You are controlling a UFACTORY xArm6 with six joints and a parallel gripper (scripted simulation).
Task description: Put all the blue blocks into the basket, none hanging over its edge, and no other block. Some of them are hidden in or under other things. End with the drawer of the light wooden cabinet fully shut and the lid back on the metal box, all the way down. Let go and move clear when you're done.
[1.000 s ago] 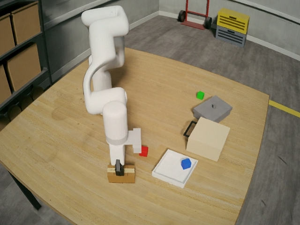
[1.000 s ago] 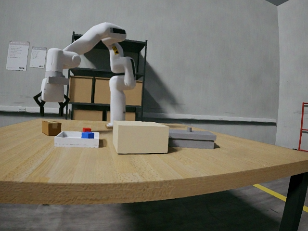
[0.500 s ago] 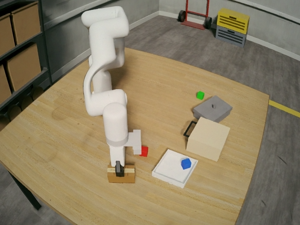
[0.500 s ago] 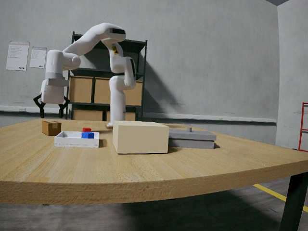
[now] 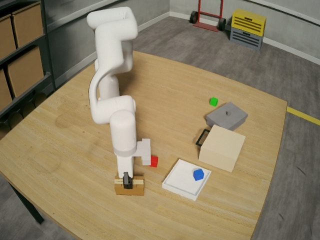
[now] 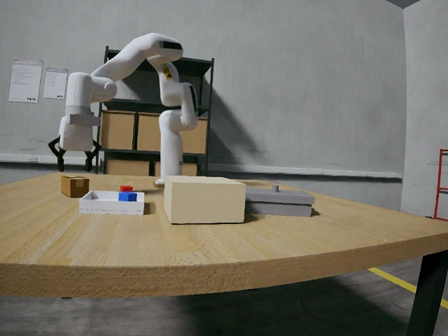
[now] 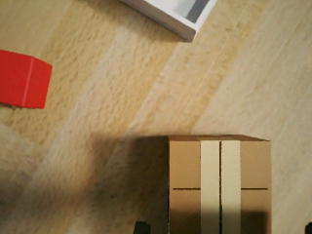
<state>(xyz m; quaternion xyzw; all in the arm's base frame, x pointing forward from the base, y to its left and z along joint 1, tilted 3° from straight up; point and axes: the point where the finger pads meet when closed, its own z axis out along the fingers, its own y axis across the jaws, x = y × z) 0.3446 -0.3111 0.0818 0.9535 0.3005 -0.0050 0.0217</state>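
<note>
Right now my hand is 5 cm above the cardboard box. From my hand the other things lie so: red block 16 cm to the left, 7 cm below; light wooden cabinet 21 cm ahead, 36 cm to the left, 4 cm below; white basket 16 cm ahead, 16 cm to the left, 7 cm below.
</note>
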